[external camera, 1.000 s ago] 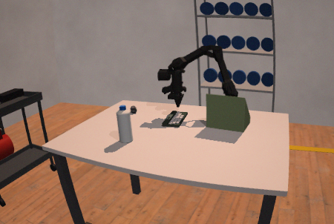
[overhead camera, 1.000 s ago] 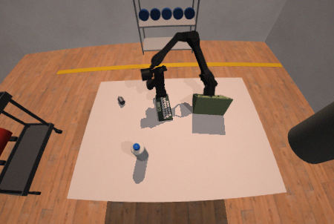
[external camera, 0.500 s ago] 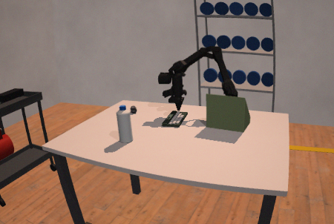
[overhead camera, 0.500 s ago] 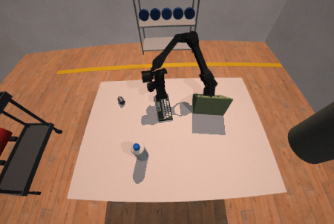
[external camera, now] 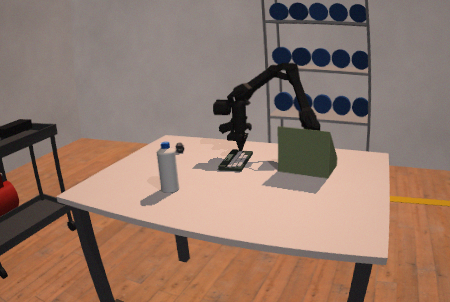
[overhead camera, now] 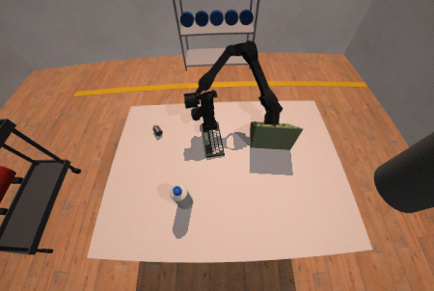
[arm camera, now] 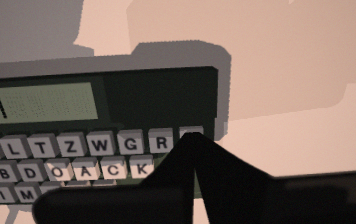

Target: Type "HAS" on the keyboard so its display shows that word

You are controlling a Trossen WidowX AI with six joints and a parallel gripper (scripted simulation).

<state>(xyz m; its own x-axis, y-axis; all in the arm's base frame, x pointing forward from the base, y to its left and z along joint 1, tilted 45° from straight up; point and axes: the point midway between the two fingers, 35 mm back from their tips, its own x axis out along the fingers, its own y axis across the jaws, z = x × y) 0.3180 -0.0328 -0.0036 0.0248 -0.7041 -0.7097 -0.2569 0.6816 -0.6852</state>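
My gripper is now 4 cm above the left-arrow key. Also, from my hand: small dark object (28 cm ahead, 6 cm to the left, 3 cm below).
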